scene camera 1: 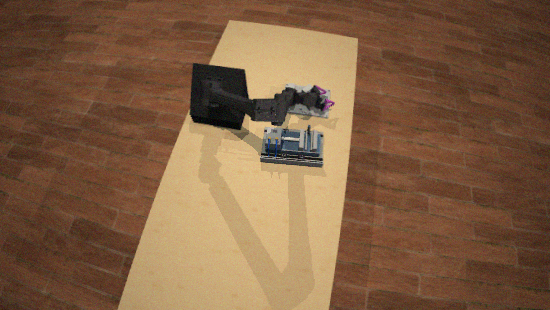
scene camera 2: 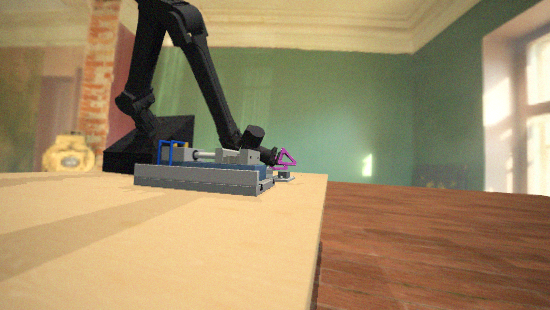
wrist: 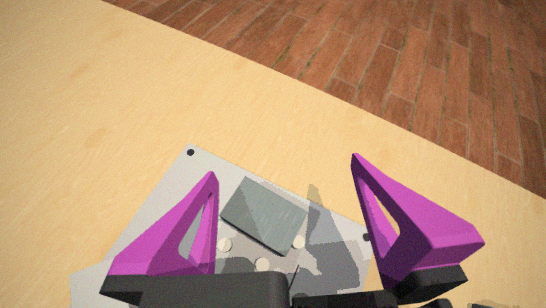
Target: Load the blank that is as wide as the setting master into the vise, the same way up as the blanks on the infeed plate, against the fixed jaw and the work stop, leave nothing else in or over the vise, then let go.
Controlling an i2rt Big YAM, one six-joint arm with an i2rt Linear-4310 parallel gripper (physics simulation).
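Frame: origin at the arm's base, x ahead, y left, z up, level; metres.
Seen in the pictures: gripper, fingertip midpoint: [scene camera 1: 330, 97] [scene camera 2: 291, 166] [wrist: 281, 168]; arm's base, link origin: [scene camera 2: 152, 129].
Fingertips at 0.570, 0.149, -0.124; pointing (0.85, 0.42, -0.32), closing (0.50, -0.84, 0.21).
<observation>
Offsets run from my fingertips to a thing's top centre, as dx, dy, dz. "spot": to the spot under its first point.
My gripper [scene camera 1: 329, 97] [scene camera 2: 290, 159] [wrist: 281, 168], with magenta fingers, is open and empty above the pale grey plate [scene camera 1: 295, 109] [wrist: 175, 180]. In the wrist view one grey rectangular block {-0.029, -0.002, -0.023} [wrist: 265, 215] lies on the plate by several round pegs {spot: -0.060, +0.014, -0.040} [wrist: 224, 244], between the fingers' lines but beyond their grasp. The block [scene camera 2: 283, 175] also shows low on the plate in scene camera 2. The vise {-0.153, -0.301, +0.043} [scene camera 1: 292, 146] [scene camera 2: 200, 176] stands beside the plate; its jaw at the table-edge end {spot: -0.040, -0.320, +0.024} [scene camera 2: 250, 156] and the other jaw [scene camera 2: 226, 155] are close together. The arm hides other parts of the plate. Which block is the setting master I cannot tell.
A black box-shaped base [scene camera 1: 219, 95] [scene camera 2: 127, 155] carries the arm. Blue handles {spot: -0.254, -0.350, +0.024} [scene camera 1: 270, 145] [scene camera 2: 165, 150] rise at the vise's base-side end. A dark upright piece {spot: -0.085, -0.251, +0.040} [scene camera 1: 309, 131] stands near the vise jaws. The table edge [scene camera 2: 324, 210] [wrist: 320, 90] lies beyond the plate.
</observation>
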